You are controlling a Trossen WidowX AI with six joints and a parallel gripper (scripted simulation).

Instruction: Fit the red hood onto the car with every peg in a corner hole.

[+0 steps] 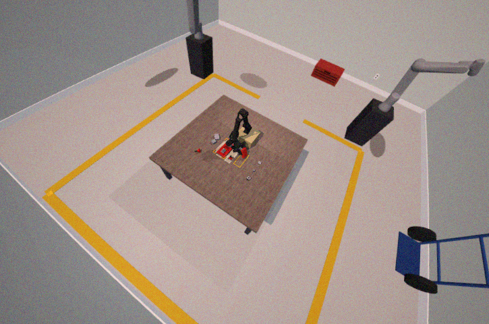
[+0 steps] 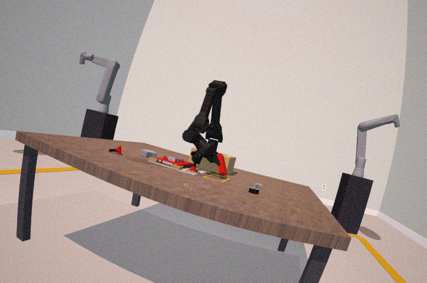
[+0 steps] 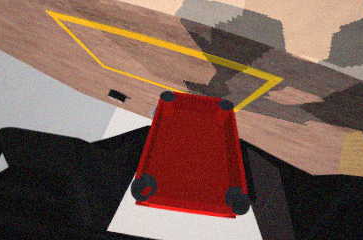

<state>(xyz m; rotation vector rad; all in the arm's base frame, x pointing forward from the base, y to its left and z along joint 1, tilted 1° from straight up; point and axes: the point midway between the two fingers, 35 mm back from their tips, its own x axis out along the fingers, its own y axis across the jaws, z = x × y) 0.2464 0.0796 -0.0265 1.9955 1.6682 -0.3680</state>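
The grey engine block is 200 mm to the right of my gripper tip, 80 mm ahead of it and 30 mm below it. Also, from my gripper tip: black wheel 220 mm ahead, 180 mm to the left, 40 mm below; then red hood 10 mm above.
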